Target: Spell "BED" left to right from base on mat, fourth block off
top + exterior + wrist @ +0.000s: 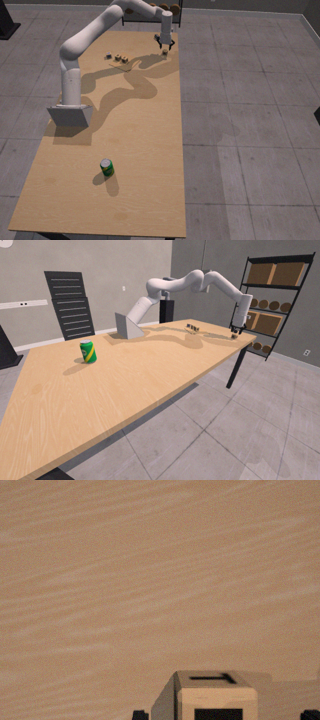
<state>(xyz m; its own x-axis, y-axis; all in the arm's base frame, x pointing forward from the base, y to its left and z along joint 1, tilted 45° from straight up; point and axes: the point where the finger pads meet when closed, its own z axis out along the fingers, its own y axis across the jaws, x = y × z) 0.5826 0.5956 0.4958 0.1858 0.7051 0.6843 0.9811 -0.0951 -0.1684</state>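
Right now my hand is 5 cm above the wooden letter block. From my hand the other things lie so: green can (117 cm to the right, 27 cm behind); tan mat (34 cm behind, 15 cm to the right, 6 cm below); small dark object (25 cm to the left, 9 cm behind, 5 cm below).
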